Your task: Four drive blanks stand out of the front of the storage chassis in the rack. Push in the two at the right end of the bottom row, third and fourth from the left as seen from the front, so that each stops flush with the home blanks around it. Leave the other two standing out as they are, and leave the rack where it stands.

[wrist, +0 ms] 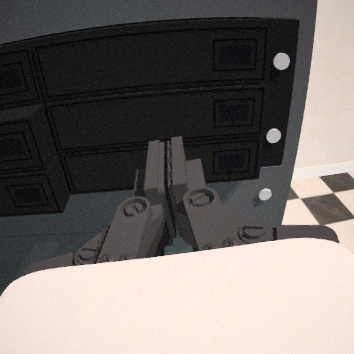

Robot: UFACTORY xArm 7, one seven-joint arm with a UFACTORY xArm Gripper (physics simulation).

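Places are measured from the arm's base along level axes (x right, y ahead, z up), in millimetres.
Where they show: gripper, fingertip midpoint: [170,162].
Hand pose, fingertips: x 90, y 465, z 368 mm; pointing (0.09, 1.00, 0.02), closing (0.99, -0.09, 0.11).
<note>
After its pixels a point has its place.
My gripper [170,162] @(x 90, y 465, z 368 mm) is shut and empty. Its tips overlap the seam between the middle and bottom blanks of the right column; contact cannot be told. The bottom-right blank [110,172] @(x 57, y 475, z 360 mm), fourth in its row, is partly hidden by the fingers and looks about level with the home blank [125,120] @(x 70, y 473, z 390 mm) above it. The third bottom-row blank [27,196] @(x 13, y 460, z 360 mm), at the lower left, stands out, with its right side face showing. The blank [12,146] @(x 16, y 461, z 390 mm) above that one also stands out, showing its top and side faces. The storage chassis [274,100] @(x 153, y 485, z 389 mm) runs off the left edge.
Another home blank [125,60] @(x 74, y 474, z 419 mm) fills the top of the right column. Pale round knobs [281,61] @(x 154, y 483, z 412 mm) [273,135] @(x 154, y 483, z 368 mm) [265,194] @(x 155, y 483, z 323 mm) line the right side of the rack [297,90] @(x 168, y 486, z 394 mm). A checkered floor [327,207] and pale wall [332,90] show at right. My pale wrist housing [180,305] @(x 84, y 374, z 389 mm) covers the bottom.
</note>
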